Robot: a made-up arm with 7 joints.
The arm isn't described. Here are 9 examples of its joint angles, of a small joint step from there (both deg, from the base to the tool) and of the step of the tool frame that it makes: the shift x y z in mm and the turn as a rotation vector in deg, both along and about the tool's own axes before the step.
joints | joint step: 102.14 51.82 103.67 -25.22 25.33 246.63 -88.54 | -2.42 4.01 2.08 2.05 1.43 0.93 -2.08
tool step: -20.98 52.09 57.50 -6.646 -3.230 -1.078
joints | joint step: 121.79 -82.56 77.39 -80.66 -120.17 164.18 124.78 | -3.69 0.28 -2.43 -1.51 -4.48 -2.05 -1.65
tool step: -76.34 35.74 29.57 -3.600 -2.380 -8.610
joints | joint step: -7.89 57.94 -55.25 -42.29 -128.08 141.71 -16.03 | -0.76 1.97 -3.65 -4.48 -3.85 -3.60 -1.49
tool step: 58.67 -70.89 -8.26 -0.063 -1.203 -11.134
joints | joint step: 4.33 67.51 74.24 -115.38 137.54 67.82 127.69 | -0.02 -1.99 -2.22 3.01 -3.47 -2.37 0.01
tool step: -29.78 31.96 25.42 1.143 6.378 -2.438
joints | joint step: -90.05 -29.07 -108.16 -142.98 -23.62 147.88 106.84 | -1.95 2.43 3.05 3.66 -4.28 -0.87 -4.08
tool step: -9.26 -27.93 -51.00 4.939 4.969 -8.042
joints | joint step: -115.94 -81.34 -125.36 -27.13 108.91 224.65 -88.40 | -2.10 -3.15 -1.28 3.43 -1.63 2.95 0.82
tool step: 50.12 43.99 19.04 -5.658 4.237 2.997
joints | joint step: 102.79 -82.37 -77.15 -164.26 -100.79 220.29 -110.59 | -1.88 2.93 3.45 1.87 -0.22 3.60 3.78
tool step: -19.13 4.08 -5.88 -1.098 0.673 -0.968
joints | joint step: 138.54 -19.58 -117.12 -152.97 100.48 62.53 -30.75 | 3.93 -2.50 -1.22 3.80 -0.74 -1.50 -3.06
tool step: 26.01 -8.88 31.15 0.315 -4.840 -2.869
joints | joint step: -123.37 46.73 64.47 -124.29 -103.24 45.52 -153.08 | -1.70 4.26 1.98 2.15 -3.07 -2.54 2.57
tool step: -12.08 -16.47 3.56 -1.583 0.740 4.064
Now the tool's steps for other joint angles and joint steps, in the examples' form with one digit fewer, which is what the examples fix.
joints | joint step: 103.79 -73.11 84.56 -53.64 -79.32 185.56 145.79 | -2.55 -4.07 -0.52 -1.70 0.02 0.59 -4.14
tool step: -68.6 34.7 15.8 -2.69 -3.72 -7.87
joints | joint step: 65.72 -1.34 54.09 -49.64 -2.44 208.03 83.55 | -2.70 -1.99 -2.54 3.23 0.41 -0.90 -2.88
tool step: 9.8 -51.4 2.8 3.22 1.07 -8.08
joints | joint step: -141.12 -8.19 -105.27 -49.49 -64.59 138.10 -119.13 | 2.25 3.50 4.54 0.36 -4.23 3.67 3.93
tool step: 2.2 74.9 -96.2 -9.64 -4.91 0.70
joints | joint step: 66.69 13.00 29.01 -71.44 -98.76 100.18 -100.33 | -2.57 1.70 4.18 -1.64 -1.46 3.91 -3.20
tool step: 34.4 18.8 -16.2 -5.60 -0.24 -5.60
